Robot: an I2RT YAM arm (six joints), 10 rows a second.
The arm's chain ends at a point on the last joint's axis. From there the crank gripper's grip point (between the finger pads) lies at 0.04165 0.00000 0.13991 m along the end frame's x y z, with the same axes.
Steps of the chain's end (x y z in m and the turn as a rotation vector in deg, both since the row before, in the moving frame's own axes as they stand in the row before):
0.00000, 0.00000, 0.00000, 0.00, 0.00, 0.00
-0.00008, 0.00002, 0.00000, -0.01, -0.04, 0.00
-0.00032, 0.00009, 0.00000, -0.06, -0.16, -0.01
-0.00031, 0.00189, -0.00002, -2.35, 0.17, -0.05
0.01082, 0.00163, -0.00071, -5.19, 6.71, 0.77
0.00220, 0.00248, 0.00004, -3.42, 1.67, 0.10
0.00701, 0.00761, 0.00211, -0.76, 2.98, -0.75
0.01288, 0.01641, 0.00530, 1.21, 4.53, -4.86
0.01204, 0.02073, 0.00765, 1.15, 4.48, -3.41
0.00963, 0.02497, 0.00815, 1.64, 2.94, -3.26
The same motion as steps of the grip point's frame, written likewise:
0.00000, 0.00000, 0.00000, 0.00, 0.00, 0.00
-0.00018, 0.00004, 0.00003, -0.01, -0.04, 0.00
-0.00071, 0.00023, 0.00012, -0.06, -0.16, -0.01
0.00011, 0.00759, -0.00026, -2.35, 0.17, -0.05
0.02677, 0.01470, -0.00713, -5.19, 6.71, 0.77
0.00625, 0.01087, -0.00148, -3.42, 1.67, 0.10
0.01424, 0.00886, -0.00025, -0.76, 2.98, -0.75
0.02351, 0.00950, 0.00151, 1.21, 4.53, -4.86
0.02268, 0.01516, 0.00392, 1.15, 4.48, -3.41
0.01657, 0.01843, 0.00574, 1.64, 2.94, -3.26

